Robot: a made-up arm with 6 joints.
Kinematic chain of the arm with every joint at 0, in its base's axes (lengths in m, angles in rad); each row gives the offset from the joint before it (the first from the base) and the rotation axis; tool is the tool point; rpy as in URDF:
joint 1: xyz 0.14 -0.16 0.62 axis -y
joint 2: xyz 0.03 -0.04 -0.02 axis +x
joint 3: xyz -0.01 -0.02 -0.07 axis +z
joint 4: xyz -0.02 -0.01 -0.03 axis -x
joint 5: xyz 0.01 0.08 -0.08 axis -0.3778 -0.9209 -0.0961
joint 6: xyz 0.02 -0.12 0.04 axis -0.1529 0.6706 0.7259
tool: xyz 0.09 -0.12 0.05 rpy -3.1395 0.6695 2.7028
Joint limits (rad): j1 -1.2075..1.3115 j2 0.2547..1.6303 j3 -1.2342..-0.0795 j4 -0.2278..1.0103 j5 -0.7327..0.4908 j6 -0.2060..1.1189
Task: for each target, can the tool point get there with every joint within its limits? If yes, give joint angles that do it. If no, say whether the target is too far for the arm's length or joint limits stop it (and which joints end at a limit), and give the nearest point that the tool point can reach.
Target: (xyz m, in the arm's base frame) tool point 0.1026 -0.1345 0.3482
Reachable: yes | joints -0.1103 1.3616 -0.9994 0.6995 -0.2451 0.7263
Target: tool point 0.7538 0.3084 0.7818
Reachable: no: too far | nearest point 0.4244 0.0272 0.6869 | short by 0.443 m
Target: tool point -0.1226 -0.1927 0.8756
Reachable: no: joint limits stop it (at a limit: joint 1, joint 3, joint 4, joint 6) | nearest point -0.0329 -0.1940 0.7080 | short by 0.190 m
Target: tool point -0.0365 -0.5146 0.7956
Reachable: no: joint limits stop it (at a limit: joint 1, joint 2, joint 4, joint 5) | nearest point -0.0258 -0.3957 0.7050 | short by 0.150 m
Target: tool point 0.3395 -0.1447 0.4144
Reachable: yes | joints 0.5187 1.1285 -0.7431 0.1592 -0.1258 0.7830
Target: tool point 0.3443 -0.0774 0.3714
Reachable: yes | joints 0.3885 1.1318 -0.5075 0.3379 -0.5253 0.8143
